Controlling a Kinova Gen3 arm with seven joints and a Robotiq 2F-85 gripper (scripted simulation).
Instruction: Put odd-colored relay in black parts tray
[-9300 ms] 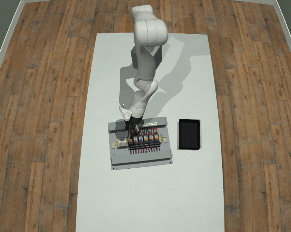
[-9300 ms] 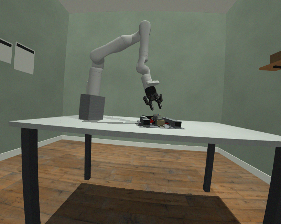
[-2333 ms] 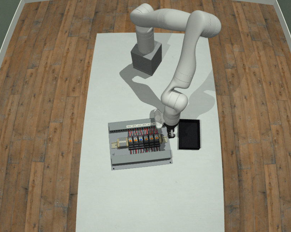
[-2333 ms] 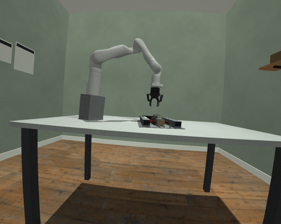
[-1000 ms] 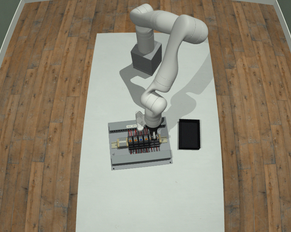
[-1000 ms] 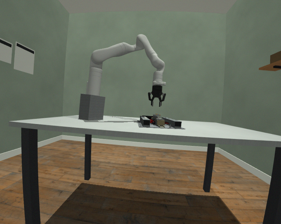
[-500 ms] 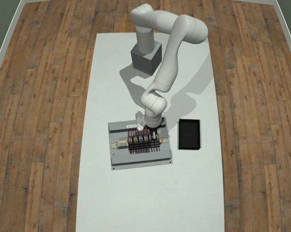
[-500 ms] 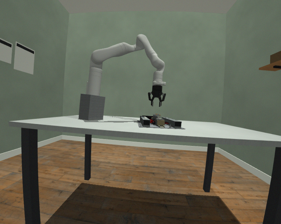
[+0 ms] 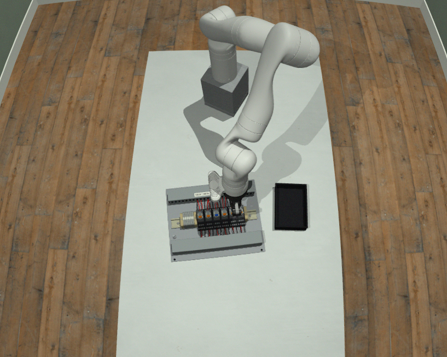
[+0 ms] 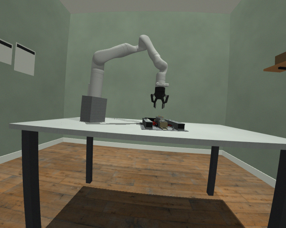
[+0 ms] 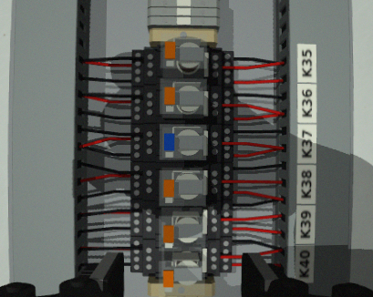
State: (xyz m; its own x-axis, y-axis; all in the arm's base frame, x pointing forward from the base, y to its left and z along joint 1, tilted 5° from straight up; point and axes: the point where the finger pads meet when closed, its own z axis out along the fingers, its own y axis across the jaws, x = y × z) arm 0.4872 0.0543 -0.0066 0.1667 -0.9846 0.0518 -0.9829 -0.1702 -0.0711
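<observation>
The blue-button relay is 90 mm below my hand, 60 mm to the right of it and 10 mm ahead of it. Round my hand: black parts tray: 200 mm to the left, 130 mm below, 40 mm behind; grey relay panel: 120 mm below, 70 mm to the right, 10 mm ahead.
</observation>
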